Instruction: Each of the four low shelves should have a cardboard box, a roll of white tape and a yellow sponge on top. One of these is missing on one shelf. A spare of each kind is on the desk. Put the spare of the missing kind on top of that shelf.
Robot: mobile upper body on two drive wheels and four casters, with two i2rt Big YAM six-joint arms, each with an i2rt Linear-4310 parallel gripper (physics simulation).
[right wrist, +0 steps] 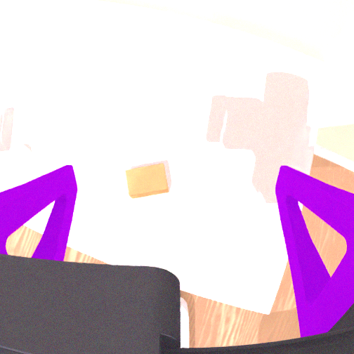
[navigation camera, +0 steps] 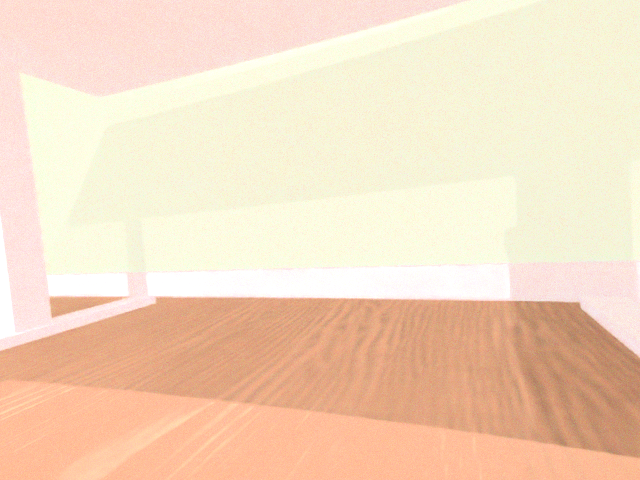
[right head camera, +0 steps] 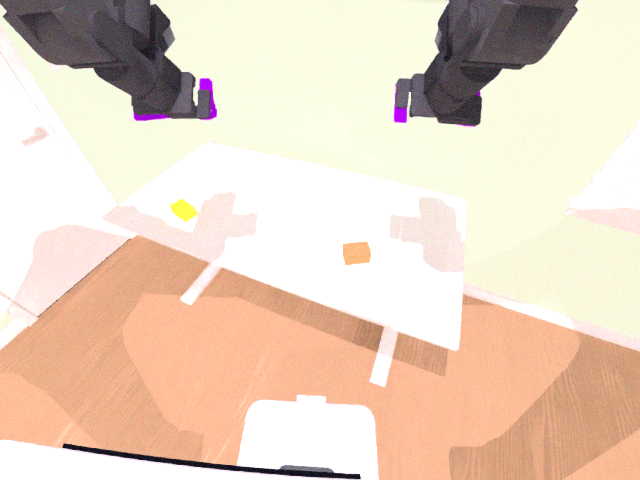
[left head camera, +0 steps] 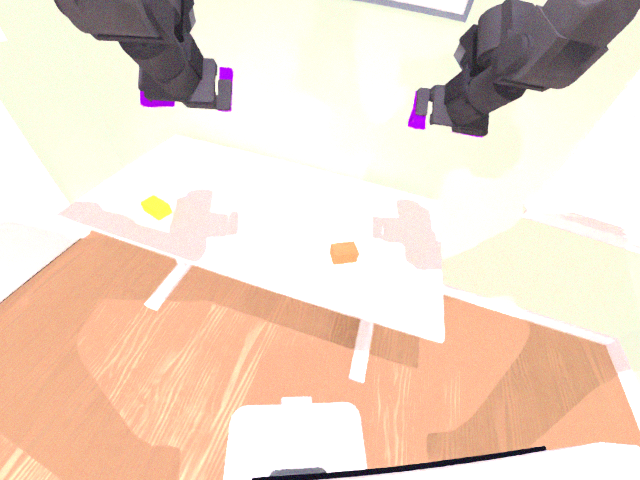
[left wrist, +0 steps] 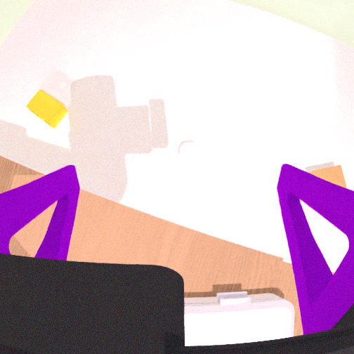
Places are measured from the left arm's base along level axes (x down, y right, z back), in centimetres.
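Where they show: left gripper, fingertip midpoint: (right head camera: 192, 114) (left head camera: 200, 104); right gripper, fingertip midpoint: (right head camera: 422, 118) (left head camera: 431, 125).
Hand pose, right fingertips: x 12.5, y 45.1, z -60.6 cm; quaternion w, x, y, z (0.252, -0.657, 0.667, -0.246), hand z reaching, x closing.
After its pixels a point has its place.
A yellow sponge (left head camera: 156, 207) {x 64.5, y -35.0, z -91.0 cm} (right head camera: 183, 210) {x 64.5, y -34.6, z -90.7 cm} (left wrist: 47, 108) lies at the left of the white desk (left head camera: 289, 217) {x 69.0, y 17.5, z -93.0 cm} (right head camera: 310, 211) {x 69.0, y 19.2, z -97.2 cm}. An orange-brown cardboard box (left head camera: 344, 252) {x 64.0, y 37.4, z -70.0 cm} (right head camera: 356, 253) {x 64.0, y 37.6, z -69.7 cm} (right wrist: 148, 180) lies right of the desk's middle; part of it shows behind a finger in the left wrist view (left wrist: 332, 175). No roll of white tape can be made out on the overexposed desk; a faint curved line (left wrist: 186, 145) shows there. My left gripper (left head camera: 191, 97) {x 12.2, y 0.0, z -60.5 cm} (right head camera: 178, 109) (left wrist: 178, 175) and right gripper (left head camera: 443, 122) (right head camera: 434, 113) {x 12.5, y 45.1, z -60.6 cm} (right wrist: 176, 170) are open and empty, raised above and beyond the desk. No low shelf can be made out.
A white rounded piece (left head camera: 294, 434) {x 115.0, y 21.4, z -21.2 cm} (right head camera: 310, 434) {x 115.0, y 23.1, z -20.6 cm} (left wrist: 240, 320) is near the bottom, before the desk. A white panel with a handle (right head camera: 35, 135) {x 47.8, y -130.7, z -130.3 cm} is at the left. The navigation camera shows wooden floor (navigation camera: 330, 361) {x 141.0, y 21.7, z -91.8 cm}, a pale wall (navigation camera: 310, 155) {x 99.2, y 19.2, z -142.6 cm} and a low white ledge at left (navigation camera: 77, 315).
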